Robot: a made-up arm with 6 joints.
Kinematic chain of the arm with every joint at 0, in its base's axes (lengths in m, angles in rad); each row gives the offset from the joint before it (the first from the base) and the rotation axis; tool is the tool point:
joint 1: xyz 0 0 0.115 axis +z
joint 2: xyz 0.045 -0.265 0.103 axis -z
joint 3: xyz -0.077 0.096 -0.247 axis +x
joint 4: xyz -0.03 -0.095 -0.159 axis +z
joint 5: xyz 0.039 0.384 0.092 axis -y
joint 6: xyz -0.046 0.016 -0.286 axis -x
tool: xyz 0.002 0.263 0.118
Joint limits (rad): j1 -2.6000..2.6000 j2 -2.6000..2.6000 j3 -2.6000..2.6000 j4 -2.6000..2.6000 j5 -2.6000..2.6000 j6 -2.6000..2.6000
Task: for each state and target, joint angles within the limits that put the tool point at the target. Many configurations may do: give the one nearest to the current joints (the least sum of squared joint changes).
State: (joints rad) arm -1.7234 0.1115 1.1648 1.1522 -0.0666 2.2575
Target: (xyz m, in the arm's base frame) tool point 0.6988 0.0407 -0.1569
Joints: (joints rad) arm -2.3819 0.0219 1.3908 1.3134 -0.0788 1.6677
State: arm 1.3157 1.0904 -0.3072 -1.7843 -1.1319 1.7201
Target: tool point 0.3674 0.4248 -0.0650
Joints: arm 0.9853 0.7438 -0.0766 -1.6584 -1.6016 2.3153
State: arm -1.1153 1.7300 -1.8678 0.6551 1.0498 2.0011
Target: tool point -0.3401 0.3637 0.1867
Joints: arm -1.0744 1.7688 -2.5130 0.6236 0.6394 2.1633
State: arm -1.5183 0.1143 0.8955 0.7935 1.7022 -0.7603
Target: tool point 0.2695 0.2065 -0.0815
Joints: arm -1.6451 0.3070 0.1840 0.7762 1.6589 -0.8001
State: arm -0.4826 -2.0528 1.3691 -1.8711 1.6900 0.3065
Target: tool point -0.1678 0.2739 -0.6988
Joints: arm -0.8933 -1.9363 1.5861 -1.9084 1.5318 0.5893
